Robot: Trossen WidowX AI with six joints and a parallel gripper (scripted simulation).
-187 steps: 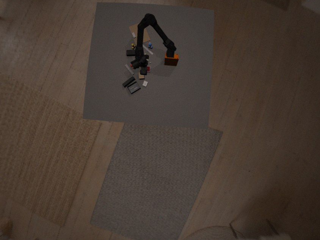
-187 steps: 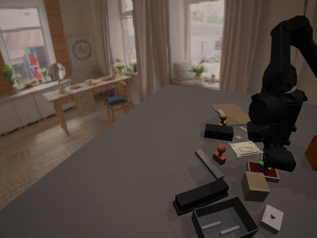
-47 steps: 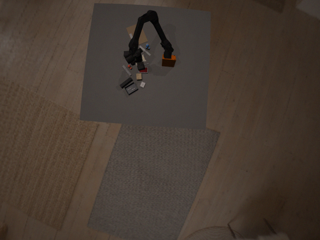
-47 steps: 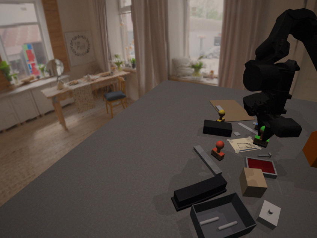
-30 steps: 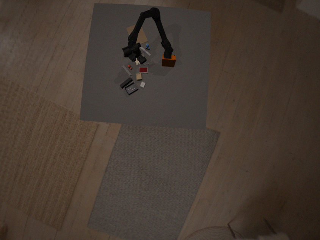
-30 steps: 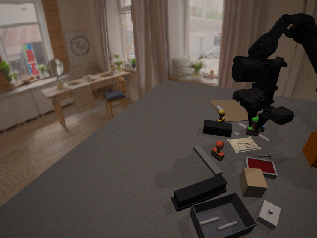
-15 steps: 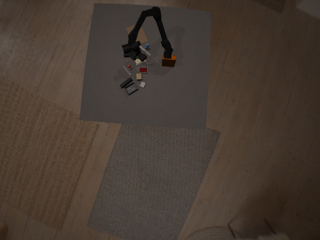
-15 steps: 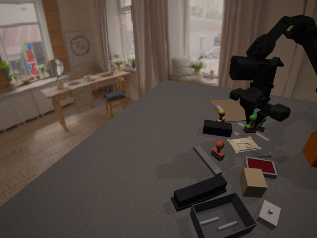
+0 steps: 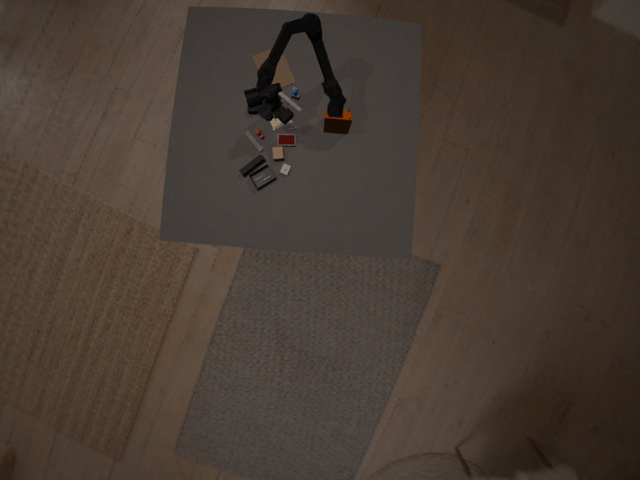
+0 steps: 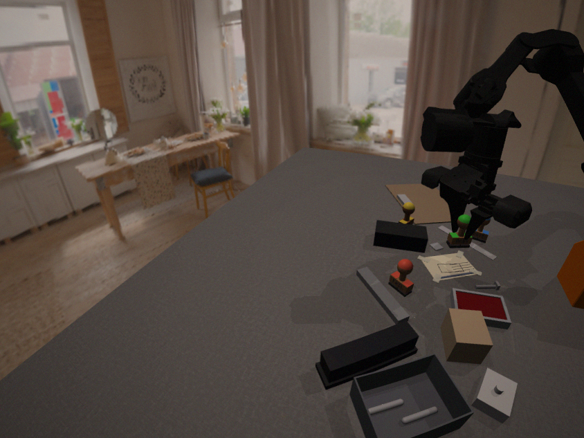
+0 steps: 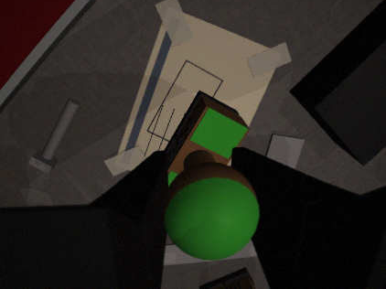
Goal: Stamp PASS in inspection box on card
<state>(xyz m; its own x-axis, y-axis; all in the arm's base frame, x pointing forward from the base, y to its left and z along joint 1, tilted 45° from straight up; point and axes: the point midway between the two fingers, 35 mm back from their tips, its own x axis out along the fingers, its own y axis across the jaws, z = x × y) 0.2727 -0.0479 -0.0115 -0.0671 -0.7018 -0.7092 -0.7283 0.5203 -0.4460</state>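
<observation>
Right now my gripper tip is 1 cm to the left of the cream card and 8 cm above it. From my gripper tip the other things lie so: green-knobbed pass stamp right at my gripper tip; bolt 7 cm behind, 4 cm to the left, 7 cm below; red ink pad 4 cm behind, 10 cm to the left, 7 cm below.
</observation>
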